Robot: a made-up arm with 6 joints.
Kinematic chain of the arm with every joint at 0, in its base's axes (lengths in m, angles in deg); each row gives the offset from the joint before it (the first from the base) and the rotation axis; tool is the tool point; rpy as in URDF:
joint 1: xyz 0 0 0.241 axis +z
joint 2: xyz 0 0 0 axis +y
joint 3: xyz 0.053 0 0.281 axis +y
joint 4: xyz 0.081 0 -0.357 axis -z
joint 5: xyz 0 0 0 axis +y
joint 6: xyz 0.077 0 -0.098 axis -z
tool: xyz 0 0 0 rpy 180 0 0
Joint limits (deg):
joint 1: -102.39..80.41
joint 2: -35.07..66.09
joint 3: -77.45..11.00
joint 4: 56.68..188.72
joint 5: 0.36..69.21
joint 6: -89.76..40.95
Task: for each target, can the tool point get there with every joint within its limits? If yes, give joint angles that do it. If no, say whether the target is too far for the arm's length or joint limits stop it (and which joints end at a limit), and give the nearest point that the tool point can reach.
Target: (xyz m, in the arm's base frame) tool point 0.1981 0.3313 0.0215
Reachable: yes | joints 58.84 27.63 -40.94 174.52 47.39 28.32
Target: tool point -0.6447 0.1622 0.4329
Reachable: no: joint limits stop it (at a limit: joint 2, joint 3, joint 5) | nearest point -0.1596 0.0402 0.2002 | short by 0.552 m
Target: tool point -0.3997 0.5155 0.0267
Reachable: no: joint limits stop it (at a limit: joint 1, joint 5) | nearest point 0.0102 0.4462 0.0267 | short by 0.416 m
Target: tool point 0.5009 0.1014 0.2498
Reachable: yes | joints 15.01 9.84 -57.54 84.09 23.29 -54.97
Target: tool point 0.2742 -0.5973 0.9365
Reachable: no: too far | nearest point 0.1795 -0.3910 0.6963 | short by 0.331 m
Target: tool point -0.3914 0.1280 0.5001
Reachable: no: joint limits stop it (at a limit: joint 2, joint 3, joint 5) | nearest point -0.1564 0.0512 0.2002 | short by 0.389 m
